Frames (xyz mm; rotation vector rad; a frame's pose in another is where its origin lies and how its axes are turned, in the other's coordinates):
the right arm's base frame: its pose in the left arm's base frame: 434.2 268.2 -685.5 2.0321 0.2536 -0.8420
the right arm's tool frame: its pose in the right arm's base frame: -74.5 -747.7 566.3 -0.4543 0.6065 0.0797
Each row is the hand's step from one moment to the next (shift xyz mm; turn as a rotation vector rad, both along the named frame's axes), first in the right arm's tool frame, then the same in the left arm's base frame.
Working: the right arm's tool frame: its pose in the left arm's base frame: -239.0 255.9 -1342.7 1.7939 0.6333 -0.0764

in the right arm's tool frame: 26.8 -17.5 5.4 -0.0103 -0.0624 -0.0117
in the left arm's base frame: 16.3 8.4 -26.8 -0.0402 0.0180 -0.0469
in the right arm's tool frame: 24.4 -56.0 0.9 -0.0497 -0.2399 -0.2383
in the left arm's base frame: -4.4 18.5 -58.1 -0.2141 0.2408 -0.1138
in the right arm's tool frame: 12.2 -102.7 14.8 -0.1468 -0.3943 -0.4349
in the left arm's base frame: -32.3 9.7 -98.9 -0.4188 0.4105 -0.1493
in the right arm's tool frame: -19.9 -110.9 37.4 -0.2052 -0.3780 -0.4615
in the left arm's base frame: -57.4 -21.5 -101.7 -0.4681 0.4096 -0.1051
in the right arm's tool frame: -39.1 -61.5 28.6 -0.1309 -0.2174 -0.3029
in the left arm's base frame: -53.6 -29.7 -48.7 -0.2901 0.2648 -0.0436
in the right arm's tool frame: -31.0 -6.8 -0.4 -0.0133 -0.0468 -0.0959
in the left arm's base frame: -29.6 -10.1 5.5 -0.0579 0.0905 -0.0048
